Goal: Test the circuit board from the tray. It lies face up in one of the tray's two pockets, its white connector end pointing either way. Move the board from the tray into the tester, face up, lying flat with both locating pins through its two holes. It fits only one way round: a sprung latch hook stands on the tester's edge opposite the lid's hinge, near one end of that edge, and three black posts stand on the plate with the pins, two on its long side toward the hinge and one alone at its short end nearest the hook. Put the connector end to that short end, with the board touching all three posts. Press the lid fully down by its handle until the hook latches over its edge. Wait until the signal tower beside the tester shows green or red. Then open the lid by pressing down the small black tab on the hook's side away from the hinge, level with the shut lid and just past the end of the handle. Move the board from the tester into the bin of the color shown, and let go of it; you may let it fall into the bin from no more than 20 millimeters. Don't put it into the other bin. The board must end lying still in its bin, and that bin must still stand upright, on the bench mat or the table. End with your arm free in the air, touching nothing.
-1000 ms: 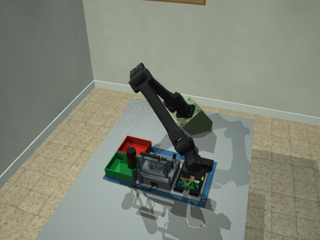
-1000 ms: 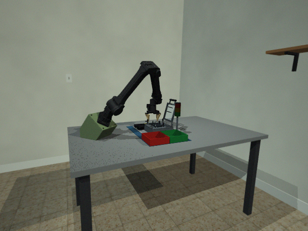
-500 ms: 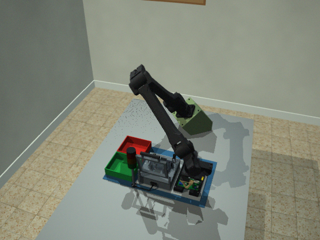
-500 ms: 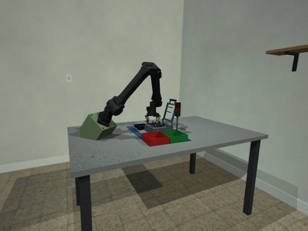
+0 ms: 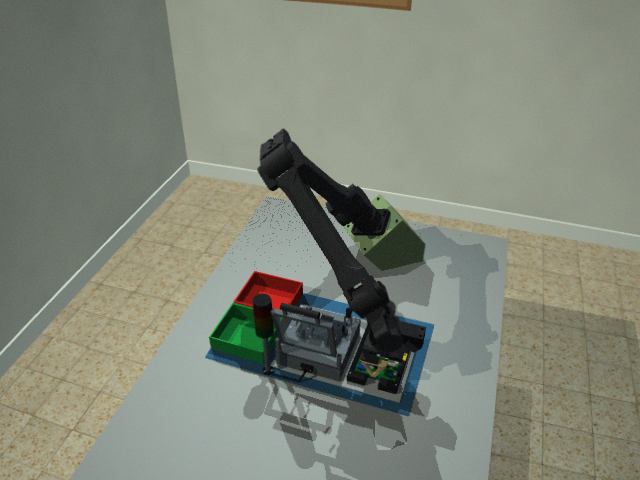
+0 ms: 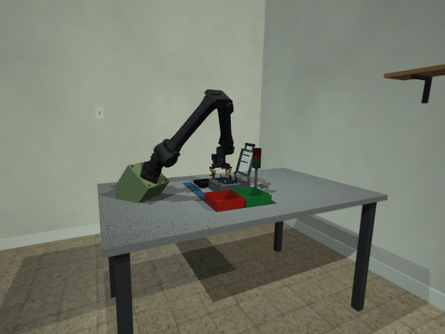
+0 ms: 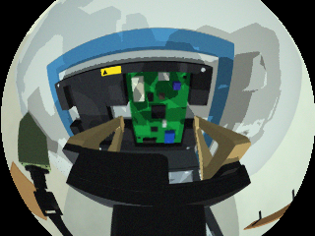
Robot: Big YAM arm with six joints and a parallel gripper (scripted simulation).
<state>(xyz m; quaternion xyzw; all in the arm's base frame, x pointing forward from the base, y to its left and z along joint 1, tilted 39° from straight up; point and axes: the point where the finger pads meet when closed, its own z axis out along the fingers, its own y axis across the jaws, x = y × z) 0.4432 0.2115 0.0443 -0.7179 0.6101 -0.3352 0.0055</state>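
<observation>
My gripper is now 2 cm above the green circuit board. Round my hand: tester plate (16 cm to the right, 3 cm behind, 3 cm above); then latch hook (12 cm to the right, 10 cm behind, 5 cm above); then clear lid (17 cm to the right, 14 cm above, 9 cm ahead).
</observation>
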